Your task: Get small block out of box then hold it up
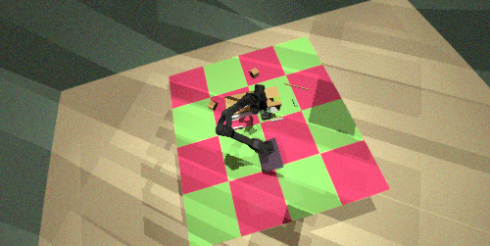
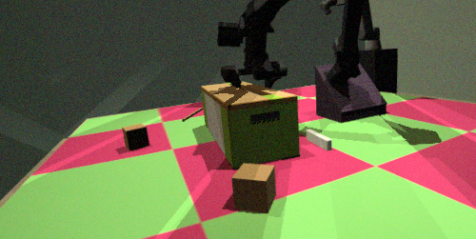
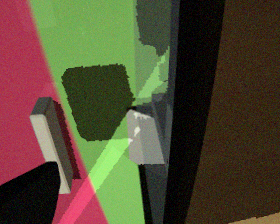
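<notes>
Now: the small brown block 5 cm ahead of my gripper tip and 2 cm to the right of it. From my gripper tip the other things lie so: thin stick: 15 cm ahead, 29 cm to the right, 8 cm below; then box: 4 cm ahead, 9 cm to the left, 3 cm below.
</notes>
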